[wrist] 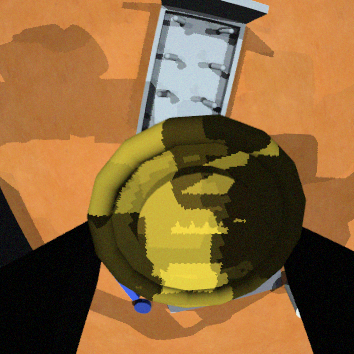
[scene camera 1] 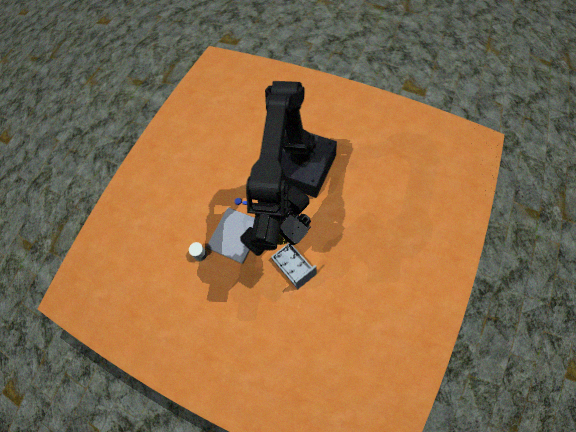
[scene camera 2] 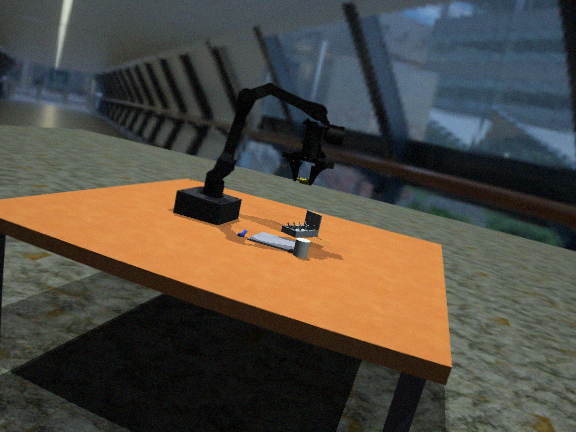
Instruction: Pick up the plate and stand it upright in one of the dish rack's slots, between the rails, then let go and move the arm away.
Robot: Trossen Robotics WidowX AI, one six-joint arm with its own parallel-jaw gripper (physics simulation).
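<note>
The yellow round plate (wrist: 180, 240) (scene camera 2: 302, 180) is held across its width between the two black fingers, its face toward the wrist camera, high above the table. In the scene camera 1 view a small bit of the plate (scene camera 1: 283, 241) shows below the arm. My gripper (wrist: 194, 235) (scene camera 2: 304, 181) is shut on the plate and points down. The grey dish rack (scene camera 1: 314, 272) (scene camera 2: 314, 220) (wrist: 234, 70) stands on the table with several short pegs and a tall wall at one end. In the wrist view the plate hides the rack's near end.
A flat grey-blue square board (scene camera 1: 231, 235) (scene camera 2: 272, 241) lies beside the rack. A white cylinder (scene camera 1: 197, 251) (scene camera 2: 301, 248) stands at the board's outer edge. A small blue object (scene camera 1: 238, 201) (scene camera 2: 242, 233) (wrist: 142, 305) lies near the board, toward the arm's base (scene camera 1: 312, 167) (scene camera 2: 207, 205).
</note>
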